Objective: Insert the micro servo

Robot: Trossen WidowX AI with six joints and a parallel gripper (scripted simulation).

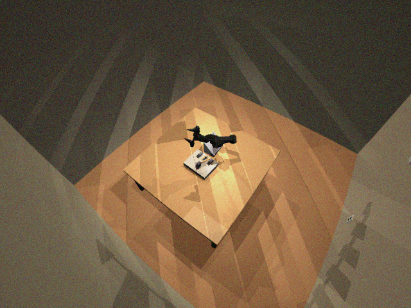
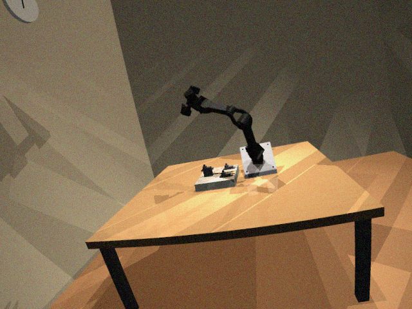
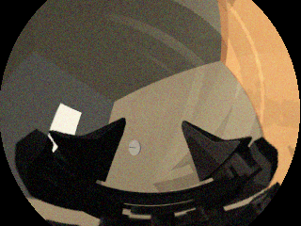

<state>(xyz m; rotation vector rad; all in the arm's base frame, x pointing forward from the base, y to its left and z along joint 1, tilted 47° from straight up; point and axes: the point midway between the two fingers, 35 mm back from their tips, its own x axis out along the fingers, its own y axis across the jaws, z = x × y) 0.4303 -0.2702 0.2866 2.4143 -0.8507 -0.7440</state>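
The white deck is 80 mm behind my gripper tip, 50 mm to the left of it and 540 mm below it.
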